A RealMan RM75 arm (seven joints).
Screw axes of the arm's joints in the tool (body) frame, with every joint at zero. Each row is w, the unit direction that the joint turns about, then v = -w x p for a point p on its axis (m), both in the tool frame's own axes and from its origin. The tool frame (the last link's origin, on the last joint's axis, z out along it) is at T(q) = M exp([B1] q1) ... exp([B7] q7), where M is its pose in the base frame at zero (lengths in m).
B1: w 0 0 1 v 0 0 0
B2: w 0 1 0 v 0.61 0 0
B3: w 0 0 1 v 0 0 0
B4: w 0 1 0 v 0.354 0 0
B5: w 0 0 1 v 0 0 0
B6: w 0 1 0 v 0.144 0 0
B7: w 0 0 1 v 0 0 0
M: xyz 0 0 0.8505 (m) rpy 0 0 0 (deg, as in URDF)
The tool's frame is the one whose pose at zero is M.
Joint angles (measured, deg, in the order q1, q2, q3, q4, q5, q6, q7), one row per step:
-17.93, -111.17, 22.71, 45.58, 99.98, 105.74, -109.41
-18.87, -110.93, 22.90, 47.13, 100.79, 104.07, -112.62
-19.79, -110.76, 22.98, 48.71, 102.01, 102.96, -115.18
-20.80, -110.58, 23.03, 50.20, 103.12, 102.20, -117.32
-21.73, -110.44, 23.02, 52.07, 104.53, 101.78, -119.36
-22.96, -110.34, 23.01, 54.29, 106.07, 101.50, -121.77
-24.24, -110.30, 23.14, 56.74, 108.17, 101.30, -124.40
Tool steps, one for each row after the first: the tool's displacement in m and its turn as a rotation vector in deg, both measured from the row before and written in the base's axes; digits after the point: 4 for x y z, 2 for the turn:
0.0025, 0.0088, 0.0048, -0.71, 0.43, 1.92
0.0029, 0.0072, 0.0038, -0.77, 0.82, 1.34
0.0041, 0.0070, 0.0039, -0.59, 0.86, 0.77
0.0044, 0.0058, 0.0042, -0.64, 1.26, 0.61
0.0067, 0.0070, 0.0047, -0.70, 1.32, 0.45
0.0069, 0.0067, 0.0038, -1.04, 1.70, 0.74

